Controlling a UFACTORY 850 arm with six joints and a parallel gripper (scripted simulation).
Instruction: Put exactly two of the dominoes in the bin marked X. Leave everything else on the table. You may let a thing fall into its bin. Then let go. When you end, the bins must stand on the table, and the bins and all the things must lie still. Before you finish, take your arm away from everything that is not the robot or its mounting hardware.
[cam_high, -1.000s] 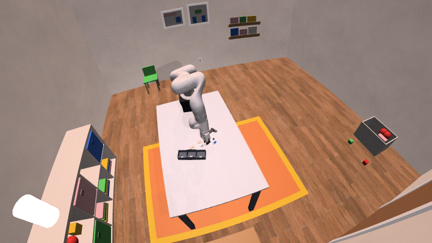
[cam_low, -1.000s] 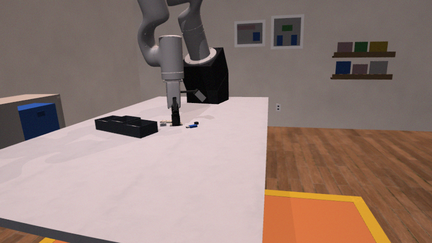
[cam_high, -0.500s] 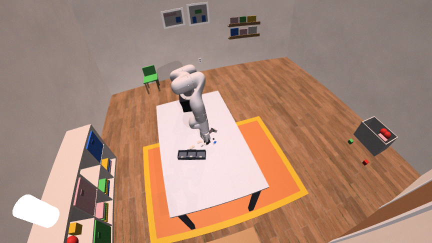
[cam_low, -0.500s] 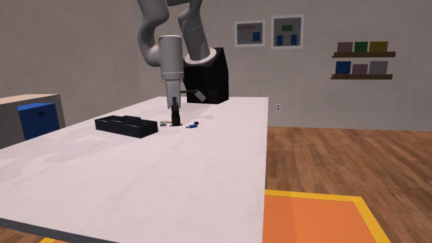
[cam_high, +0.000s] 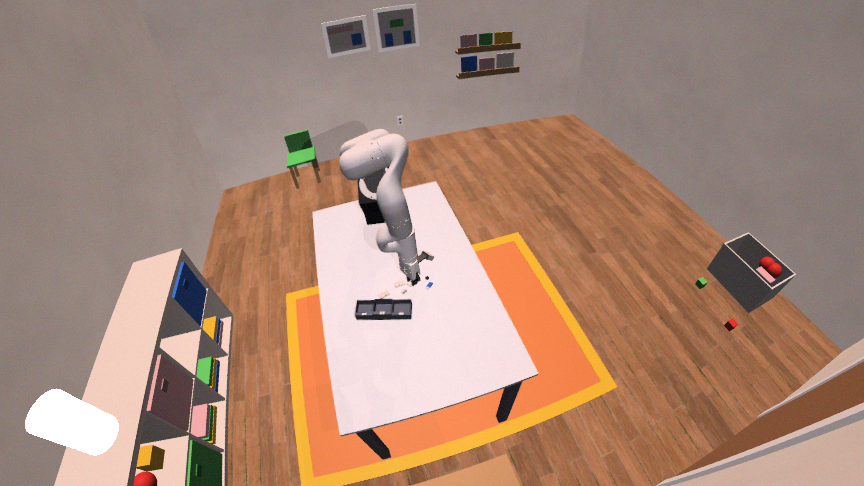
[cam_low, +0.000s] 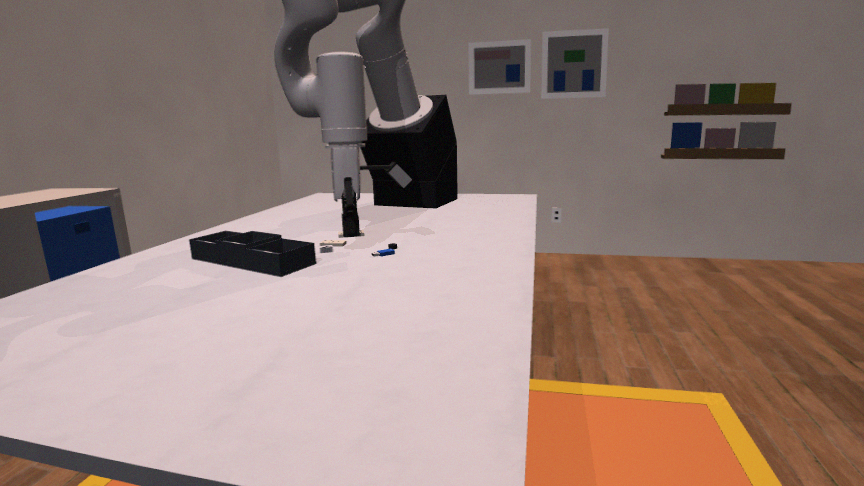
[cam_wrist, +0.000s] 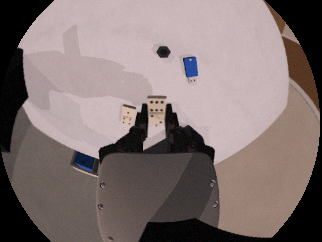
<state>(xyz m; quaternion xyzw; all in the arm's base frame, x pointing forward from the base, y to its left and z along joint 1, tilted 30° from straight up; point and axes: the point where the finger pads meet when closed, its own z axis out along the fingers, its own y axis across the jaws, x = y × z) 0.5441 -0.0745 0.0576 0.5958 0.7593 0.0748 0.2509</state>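
The small grey piece is 50 mm to the right of my hand and 40 mm below it. From my hand the other things lie so: black bin tray 60 mm ahead, 180 mm to the right, 30 mm below; blue USB stick 40 mm ahead, 60 mm to the left, 50 mm below; small black piece 10 mm behind, 80 mm to the left, 50 mm below.
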